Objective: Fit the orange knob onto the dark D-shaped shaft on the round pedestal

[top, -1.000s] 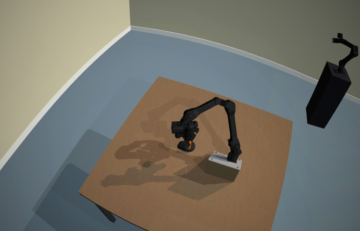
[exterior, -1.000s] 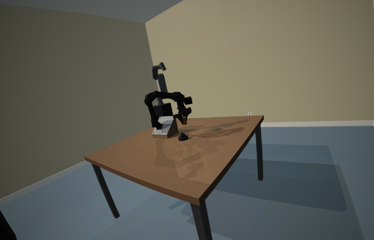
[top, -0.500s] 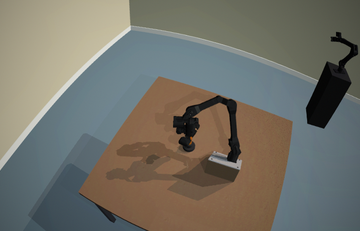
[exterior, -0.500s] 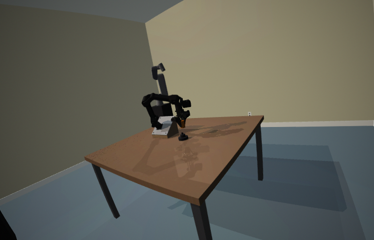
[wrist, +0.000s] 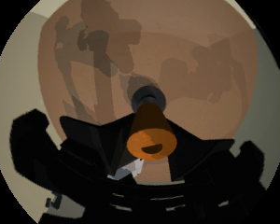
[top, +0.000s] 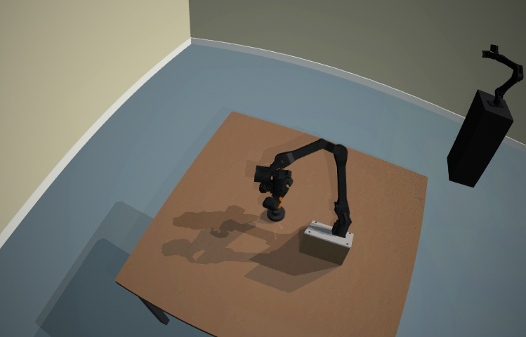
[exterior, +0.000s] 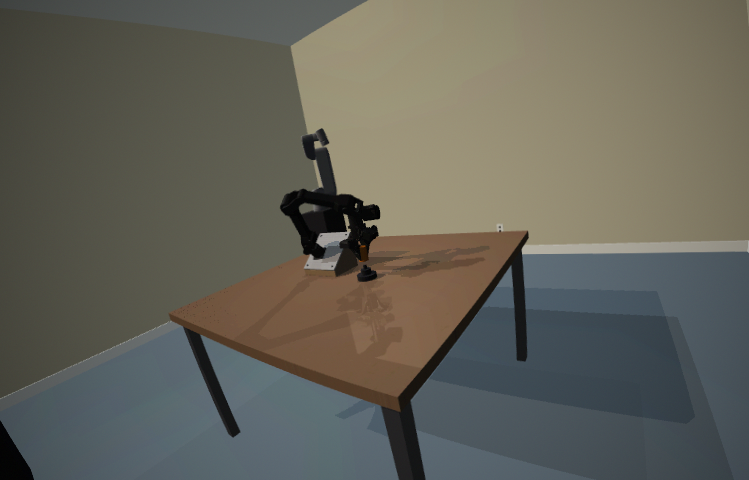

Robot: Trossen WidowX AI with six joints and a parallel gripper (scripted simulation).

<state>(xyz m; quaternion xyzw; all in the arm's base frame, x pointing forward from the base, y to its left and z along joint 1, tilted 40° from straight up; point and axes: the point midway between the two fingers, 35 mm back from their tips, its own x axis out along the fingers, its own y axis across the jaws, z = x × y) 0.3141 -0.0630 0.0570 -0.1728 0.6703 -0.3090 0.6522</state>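
Now: gripper tip 6 cm above the round pedestal. Round my gripper tip: orange knob: 2 cm above.
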